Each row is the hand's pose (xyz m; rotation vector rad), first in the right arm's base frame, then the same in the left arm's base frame.
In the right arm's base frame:
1: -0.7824 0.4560 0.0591 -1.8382 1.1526 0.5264
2: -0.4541 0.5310 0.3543 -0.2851 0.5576 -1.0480
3: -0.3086 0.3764 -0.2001 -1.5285 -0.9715 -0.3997
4: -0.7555 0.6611 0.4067 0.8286 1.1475 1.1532
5: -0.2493 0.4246 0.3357 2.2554 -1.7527 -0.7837
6: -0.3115 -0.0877 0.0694 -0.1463 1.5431 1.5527
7: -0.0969 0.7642 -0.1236 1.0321 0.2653 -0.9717
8: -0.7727 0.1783 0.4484 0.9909 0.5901 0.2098
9: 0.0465 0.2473 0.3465 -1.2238 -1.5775 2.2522
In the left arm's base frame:
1: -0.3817 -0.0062 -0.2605 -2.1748 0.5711 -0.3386
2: -0.3649 0.2360 0.1158 -0.2212 -0.3661 -0.9928
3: 0.1361 -0.0092 -0.0875 -1.6182 -1.8606 -0.7467
4: -0.6152 0.2814 -0.0982 -0.0392 0.7371 1.1960
5: -0.2067 0.1930 0.2793 2.5454 -1.7065 0.5078
6: -0.0506 -0.3663 0.2670 -0.9991 1.1701 1.1020
7: 0.2224 0.4294 -0.0516 0.9466 -0.4527 -0.3808
8: -0.6485 -0.1568 0.1068 0.4303 -0.0123 0.5878
9: -0.0047 0.1190 0.5491 1.6566 1.0670 -1.6693

